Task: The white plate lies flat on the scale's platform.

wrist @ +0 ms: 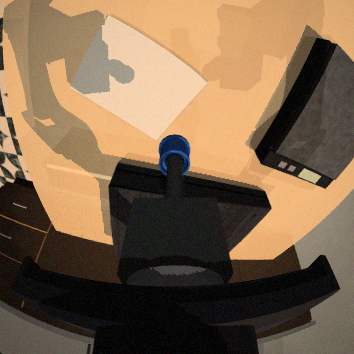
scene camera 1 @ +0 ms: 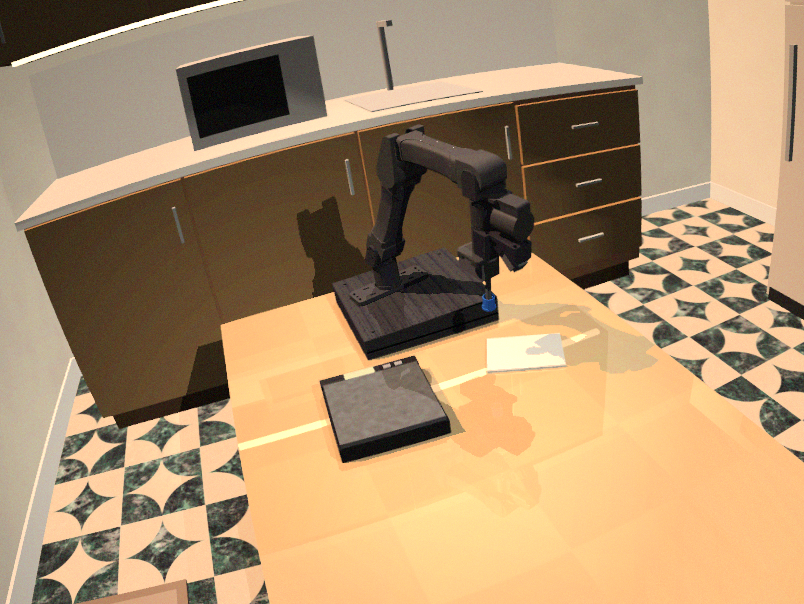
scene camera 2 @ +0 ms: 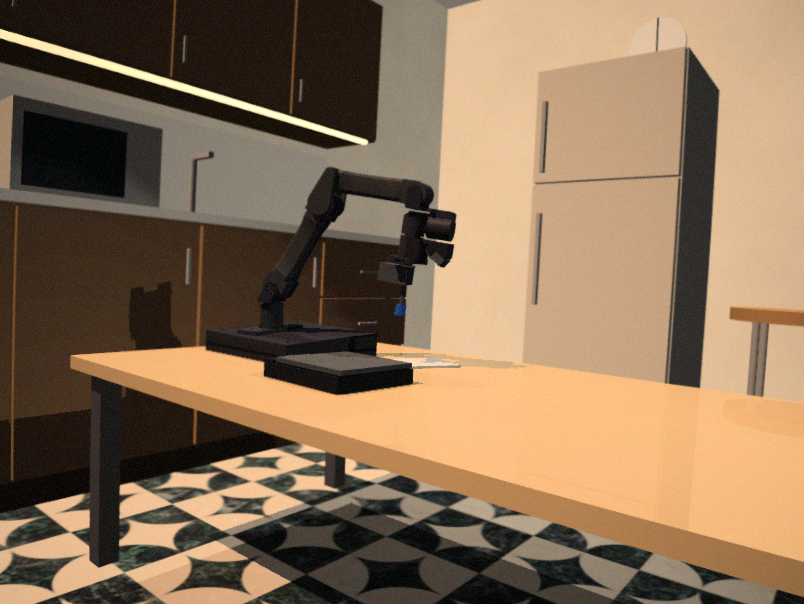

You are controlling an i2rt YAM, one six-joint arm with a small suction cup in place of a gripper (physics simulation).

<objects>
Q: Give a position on my suction cup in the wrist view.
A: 173,143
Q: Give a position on a white plate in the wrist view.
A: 124,71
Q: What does the white plate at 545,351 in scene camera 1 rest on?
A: The table.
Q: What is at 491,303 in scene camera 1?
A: My suction cup.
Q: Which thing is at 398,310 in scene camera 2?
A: My suction cup.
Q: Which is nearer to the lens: the white plate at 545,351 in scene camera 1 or the dark scale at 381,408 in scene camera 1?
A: The dark scale.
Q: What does the dark scale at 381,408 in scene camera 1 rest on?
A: The table.
</objects>
